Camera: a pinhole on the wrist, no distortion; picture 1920 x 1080 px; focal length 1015.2 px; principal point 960.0 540.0 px. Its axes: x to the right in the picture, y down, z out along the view. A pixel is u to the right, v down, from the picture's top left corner.
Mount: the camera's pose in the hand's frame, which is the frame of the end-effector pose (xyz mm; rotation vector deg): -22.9 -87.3 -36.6 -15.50 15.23 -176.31
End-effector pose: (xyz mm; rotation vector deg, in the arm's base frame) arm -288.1 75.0 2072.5 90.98 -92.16 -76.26
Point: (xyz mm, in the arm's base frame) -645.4 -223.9 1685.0
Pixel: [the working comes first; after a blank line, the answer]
In the camera's frame: -394.9 -14.0 495.7

151 511
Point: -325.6 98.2 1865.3
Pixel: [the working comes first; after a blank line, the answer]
In the camera's frame: -31.7 55.8 176.7

778 861
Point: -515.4 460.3 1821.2
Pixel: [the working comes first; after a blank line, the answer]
In the camera's frame: 308.3 13.4 404.0

1735 574
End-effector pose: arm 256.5 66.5 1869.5 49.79 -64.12 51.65
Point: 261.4 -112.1 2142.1
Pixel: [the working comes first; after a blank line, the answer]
In the camera's frame: -216.4 -83.2 285.9

191 244
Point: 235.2 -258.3 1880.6
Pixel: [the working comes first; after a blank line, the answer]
In the camera's frame: 78.2 -43.7 331.4

1200 406
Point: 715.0 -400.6 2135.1
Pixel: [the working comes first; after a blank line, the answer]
In the camera's frame: -204.4 419.0 477.3

outside the picture
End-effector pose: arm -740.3 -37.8 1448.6 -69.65 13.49 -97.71
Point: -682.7 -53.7 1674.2
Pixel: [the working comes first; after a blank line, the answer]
In the camera's frame: -137.6 -14.8 212.1

301 469
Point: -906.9 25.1 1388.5
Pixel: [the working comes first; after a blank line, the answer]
In the camera's frame: 44.0 21.5 -110.1

behind the camera
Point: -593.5 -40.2 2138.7
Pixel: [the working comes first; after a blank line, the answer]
In the camera's frame: -340.5 183.6 590.8

375 855
